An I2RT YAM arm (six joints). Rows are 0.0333 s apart.
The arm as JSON. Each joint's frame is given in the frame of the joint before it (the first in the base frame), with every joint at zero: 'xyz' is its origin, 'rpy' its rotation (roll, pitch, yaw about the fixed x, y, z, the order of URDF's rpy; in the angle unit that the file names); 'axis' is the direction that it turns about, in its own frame. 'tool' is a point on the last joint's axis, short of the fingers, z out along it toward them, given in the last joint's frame.
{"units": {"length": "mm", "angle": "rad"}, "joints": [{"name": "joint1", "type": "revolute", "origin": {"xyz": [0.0, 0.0, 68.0], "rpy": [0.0, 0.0, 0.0]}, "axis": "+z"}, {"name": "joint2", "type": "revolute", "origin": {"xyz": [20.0, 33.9, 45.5], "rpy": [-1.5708, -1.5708, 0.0]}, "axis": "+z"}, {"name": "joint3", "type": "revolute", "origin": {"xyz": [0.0, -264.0, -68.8], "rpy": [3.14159, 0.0, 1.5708]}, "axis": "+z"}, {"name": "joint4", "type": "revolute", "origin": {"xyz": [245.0, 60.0, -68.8], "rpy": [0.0, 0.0, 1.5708]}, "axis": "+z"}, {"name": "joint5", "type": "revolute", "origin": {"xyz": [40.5, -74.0, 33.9], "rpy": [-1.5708, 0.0, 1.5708]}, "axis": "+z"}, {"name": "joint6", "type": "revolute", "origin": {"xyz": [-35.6, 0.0, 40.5], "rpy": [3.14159, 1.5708, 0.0]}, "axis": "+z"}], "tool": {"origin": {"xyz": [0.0, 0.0, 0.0], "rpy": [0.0, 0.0, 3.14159]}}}
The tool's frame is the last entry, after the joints.
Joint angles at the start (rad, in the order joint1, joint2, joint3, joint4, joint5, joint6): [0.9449 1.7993 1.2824 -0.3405 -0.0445 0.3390]
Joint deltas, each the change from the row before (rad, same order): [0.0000 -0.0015 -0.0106 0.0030 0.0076 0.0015]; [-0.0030 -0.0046 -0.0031 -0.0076 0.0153 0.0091]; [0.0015 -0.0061 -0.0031 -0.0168 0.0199 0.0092]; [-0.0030 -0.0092 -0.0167 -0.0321 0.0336 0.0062]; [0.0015 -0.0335 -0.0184 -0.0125 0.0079 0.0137]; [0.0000 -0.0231 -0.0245 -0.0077 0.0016 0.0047]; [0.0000 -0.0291 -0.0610 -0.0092 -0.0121 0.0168]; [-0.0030 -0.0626 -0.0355 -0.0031 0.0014 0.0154]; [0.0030 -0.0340 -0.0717 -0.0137 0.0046 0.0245]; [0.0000 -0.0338 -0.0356 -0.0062 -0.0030 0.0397]
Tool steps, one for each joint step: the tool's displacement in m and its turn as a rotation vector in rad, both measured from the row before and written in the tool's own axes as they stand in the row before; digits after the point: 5 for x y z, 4 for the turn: [0.00256 -0.00123 0.00093 0.0092 0.0032 0.0017]; [0.00045 -0.00194 -0.00123 0.0183 -0.0002 0.0116]; [0.00171 -0.00072 -0.00171 0.0226 0.0064 0.0082]; [0.00612 -0.00480 -0.00095 0.0472 0.0245 0.0080]; [0.00241 -0.00092 -0.00887 0.0056 -0.0050 0.0126]; [0.00500 -0.00223 -0.00422 0.0049 0.0078 0.0043]; [0.01540 -0.00578 -0.00069 0.0045 0.0426 0.0153]; [0.00382 -0.00326 -0.01480 -0.0066 -0.0232 0.0186]; [0.01887 -0.00744 0.00002 0.0239 0.0455 0.0203]; [0.00784 -0.00375 -0.00461 0.0009 0.0085 0.0394]
